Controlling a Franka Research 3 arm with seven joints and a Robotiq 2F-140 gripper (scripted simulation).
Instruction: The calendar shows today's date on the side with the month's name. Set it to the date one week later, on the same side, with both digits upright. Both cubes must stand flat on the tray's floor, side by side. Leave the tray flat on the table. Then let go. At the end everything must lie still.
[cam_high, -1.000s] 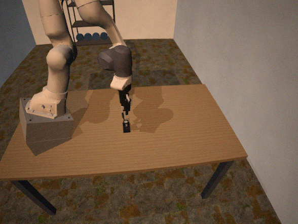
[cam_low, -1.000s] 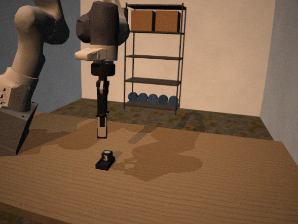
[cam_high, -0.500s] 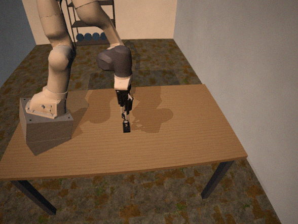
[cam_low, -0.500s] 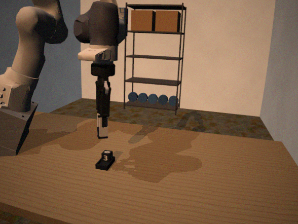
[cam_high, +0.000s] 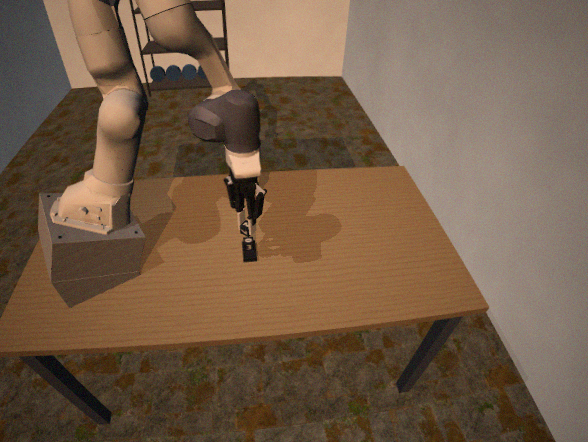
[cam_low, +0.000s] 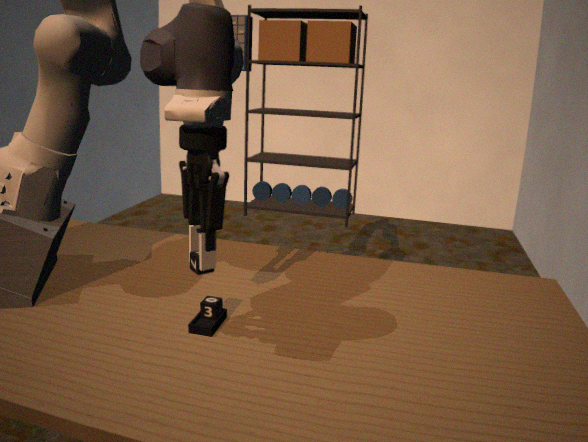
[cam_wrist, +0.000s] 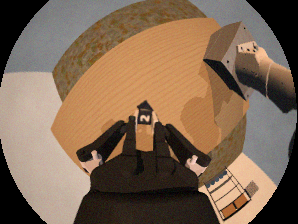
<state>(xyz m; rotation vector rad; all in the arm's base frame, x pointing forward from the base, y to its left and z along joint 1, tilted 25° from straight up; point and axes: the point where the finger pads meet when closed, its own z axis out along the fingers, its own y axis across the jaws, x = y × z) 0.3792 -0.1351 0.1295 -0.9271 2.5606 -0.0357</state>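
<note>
Now: the cube 3 cm below my hand. From my hand the other things lie so: black calendar tray 15 cm below, 2 cm to the left.
</note>
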